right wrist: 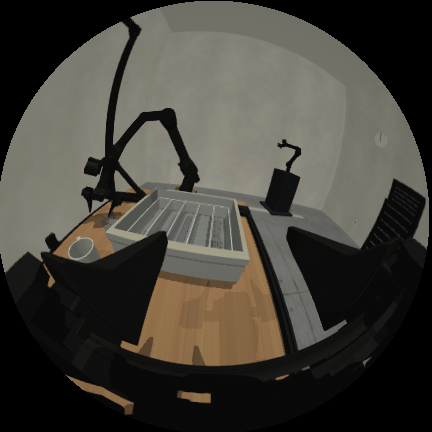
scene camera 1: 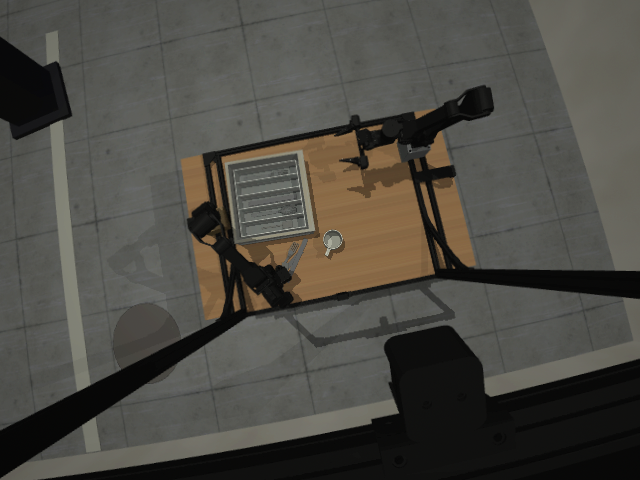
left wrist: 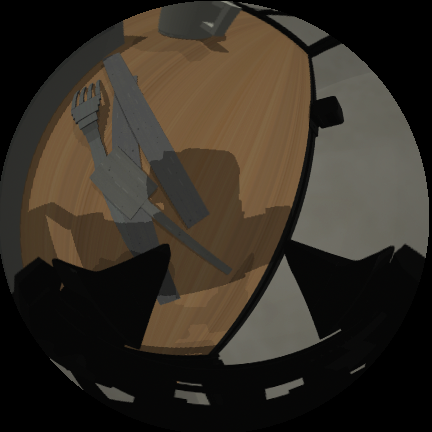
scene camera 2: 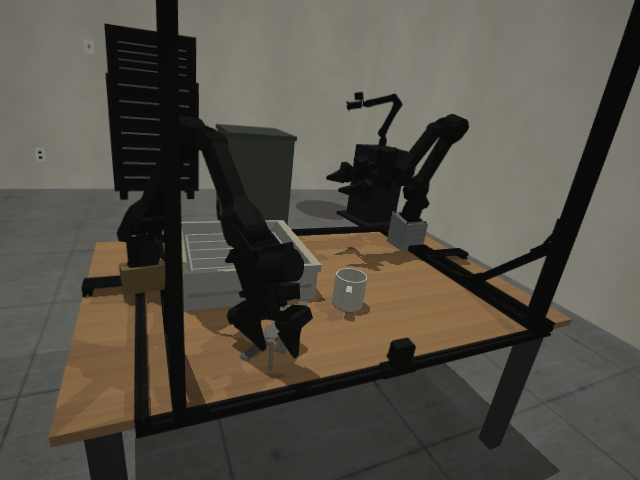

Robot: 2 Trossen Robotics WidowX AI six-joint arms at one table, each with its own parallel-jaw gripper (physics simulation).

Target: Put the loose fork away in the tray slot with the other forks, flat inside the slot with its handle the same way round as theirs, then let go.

Labels:
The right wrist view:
right gripper: 228,235
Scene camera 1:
right gripper: 336,148
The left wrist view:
left gripper: 228,248
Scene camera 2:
left gripper: 279,353
right gripper: 332,183
white mug: 349,289, on the table
grey cutlery tray: 204,251

